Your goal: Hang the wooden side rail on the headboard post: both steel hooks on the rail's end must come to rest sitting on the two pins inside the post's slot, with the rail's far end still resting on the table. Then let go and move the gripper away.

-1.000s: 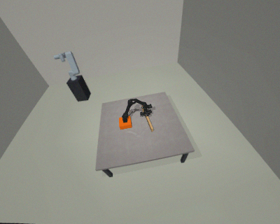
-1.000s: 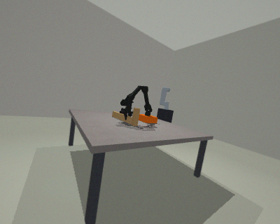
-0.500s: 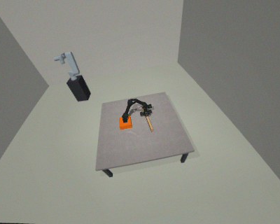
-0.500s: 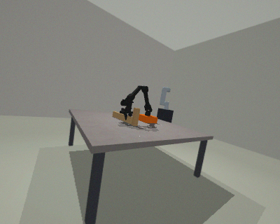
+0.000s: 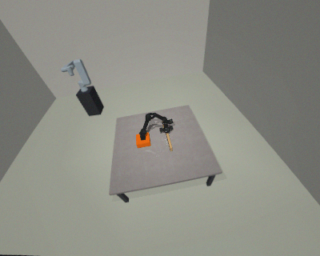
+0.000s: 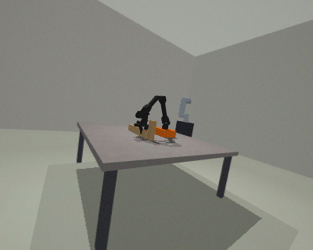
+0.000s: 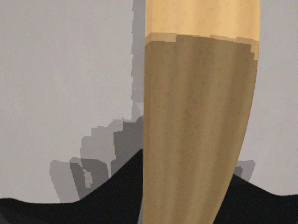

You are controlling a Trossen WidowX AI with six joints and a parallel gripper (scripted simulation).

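Now: gripper tip 2 cm past the upright headboard post, 14 cm to the right of it and 6 cm below it.
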